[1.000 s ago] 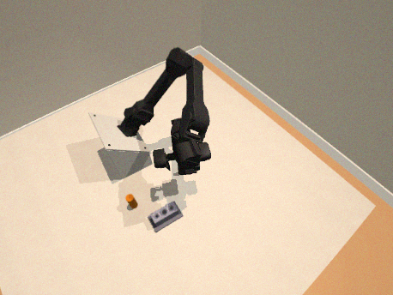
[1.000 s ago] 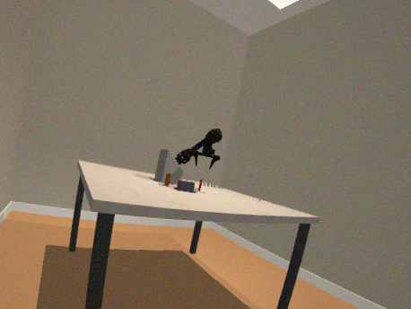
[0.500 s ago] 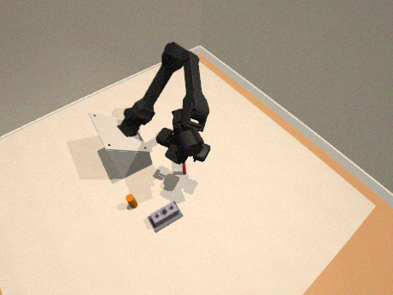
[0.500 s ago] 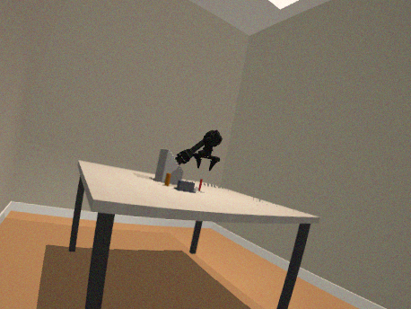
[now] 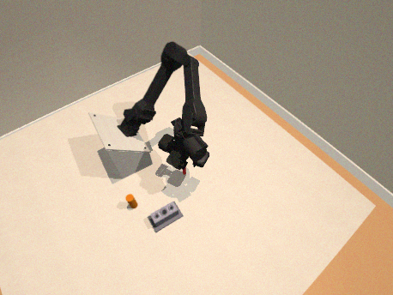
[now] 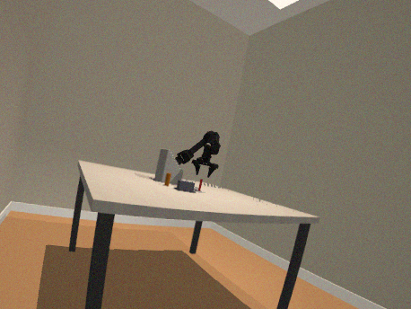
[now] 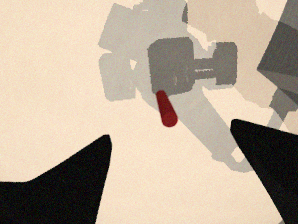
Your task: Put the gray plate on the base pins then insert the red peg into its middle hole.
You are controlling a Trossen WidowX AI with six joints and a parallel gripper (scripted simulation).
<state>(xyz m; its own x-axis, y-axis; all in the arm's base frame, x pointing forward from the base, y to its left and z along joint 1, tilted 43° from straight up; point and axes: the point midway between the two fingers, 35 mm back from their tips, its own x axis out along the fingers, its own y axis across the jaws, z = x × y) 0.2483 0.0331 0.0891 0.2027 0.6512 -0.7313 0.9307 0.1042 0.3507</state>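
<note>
The red peg is 6 cm below my gripper tip. Round my gripper tip: orange cylinder: 24 cm to the right, 6 cm below, 4 cm behind; gray plate: 18 cm to the right, 9 cm ahead, 5 cm below; base: 18 cm to the right, 9 cm below, 9 cm ahead.
</note>
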